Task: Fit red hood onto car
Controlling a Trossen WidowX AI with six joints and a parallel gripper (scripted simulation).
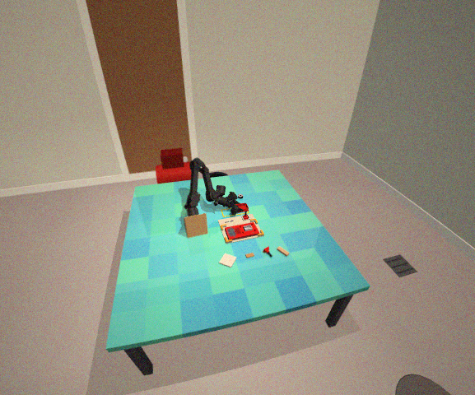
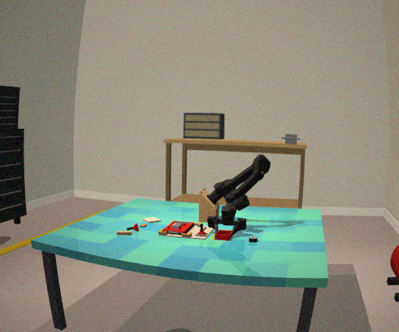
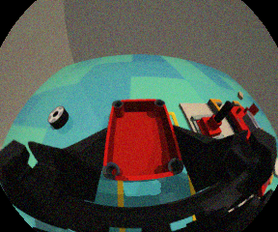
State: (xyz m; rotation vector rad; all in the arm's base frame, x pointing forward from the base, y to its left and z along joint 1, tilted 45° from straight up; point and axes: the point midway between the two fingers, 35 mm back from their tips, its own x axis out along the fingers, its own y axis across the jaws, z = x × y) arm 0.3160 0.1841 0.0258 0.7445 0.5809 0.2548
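My gripper tip is now 150 mm to the right of the black wheel, 30 mm short of it and 10 mm above it. From my gripper tip the other things lie so: white tile 440 mm to the right, 200 mm behind, 10 mm below; then grey engine block 240 mm to the right, 20 mm behind, 10 mm above; then red hood 10 mm below.
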